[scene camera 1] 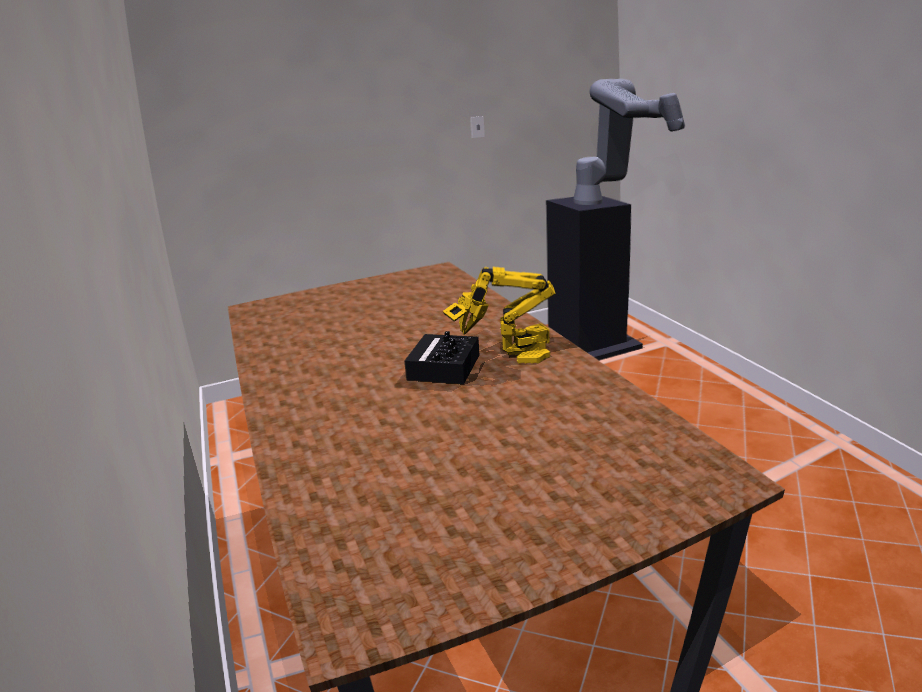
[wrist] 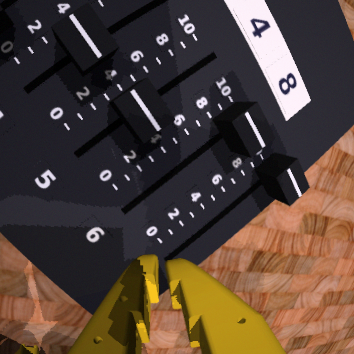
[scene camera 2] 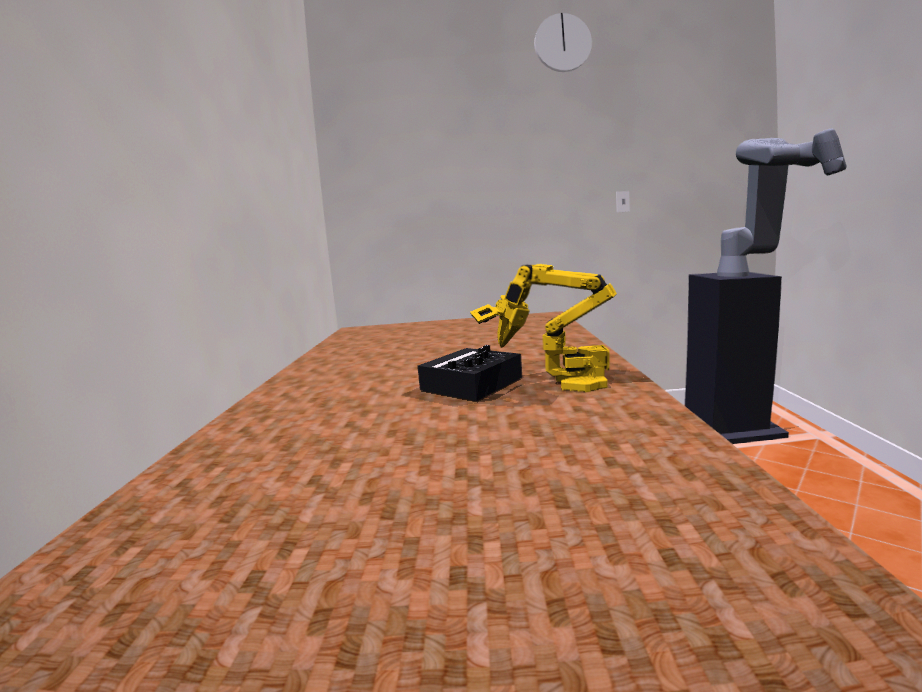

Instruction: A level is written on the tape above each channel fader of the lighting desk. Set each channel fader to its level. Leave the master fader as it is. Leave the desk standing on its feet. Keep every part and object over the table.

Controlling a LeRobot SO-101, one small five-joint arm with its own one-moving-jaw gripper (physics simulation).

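Where they show: hand at its tool point: (scene camera 1: 463, 332) (wrist: 156, 271) (scene camera 2: 501, 344); arm's base at its link origin: (scene camera 1: 521, 356) (scene camera 2: 571, 383).
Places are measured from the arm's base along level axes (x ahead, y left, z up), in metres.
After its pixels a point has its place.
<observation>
The black lighting desk (scene camera 1: 434, 370) @(y 0.024, x 0.247, z 0.034 m) (scene camera 2: 446, 383) @(y 0.025, x 0.247, z 0.027 m) (wrist: 55, 275) @(y -0.035, x 0.113, z 0.055 m) stands level on the table. Its white tape (scene camera 1: 429, 349) @(y -0.047, x 0.231, z 0.057 m) (scene camera 2: 453, 360) @(y 0.010, x 0.230, z 0.068 m) (wrist: 274, 55) @(y -0.086, x 0.201, z 0.055 m) shows 4 for channel 5 and 8 for channel 6. In the wrist view, the channel 5 fader (wrist: 142, 111) @(y -0.046, x 0.168, z 0.068 m) reads about 4 to 5. The channel 6 fader (wrist: 242, 130) @(y -0.074, x 0.172, z 0.068 m) stands high, about 8 to 10, hard to tell at this slant. The master fader (wrist: 284, 179) @(y -0.095, x 0.162, z 0.068 m) is near its top. Another channel fader (wrist: 85, 39) @(y -0.029, x 0.180, z 0.068 m) shows upper left. My gripper (scene camera 1: 463, 330) (scene camera 2: 502, 344) (wrist: 162, 260) @(y -0.058, x 0.132, z 0.077 m) is shut and empty, near the master slot's lower end.
The desk and my yellow arm (scene camera 1: 515, 278) @(y 0.018, x 0.020, z 0.220 m) (scene camera 2: 562, 276) @(y 0.021, x 0.016, z 0.216 m) share the wooden table (scene camera 1: 476, 506) @(y 0.492, x 0.350, z 0.000 m) (scene camera 2: 476, 521) @(y 0.446, x 0.198, z 0.000 m) (wrist: 245, 290) @(y -0.162, x 0.078, z 0.000 m). A grey arm (scene camera 1: 615, 141) (scene camera 2: 765, 204) stands on a black pedestal (scene camera 1: 588, 275) (scene camera 2: 732, 350) beyond the table's right edge.
</observation>
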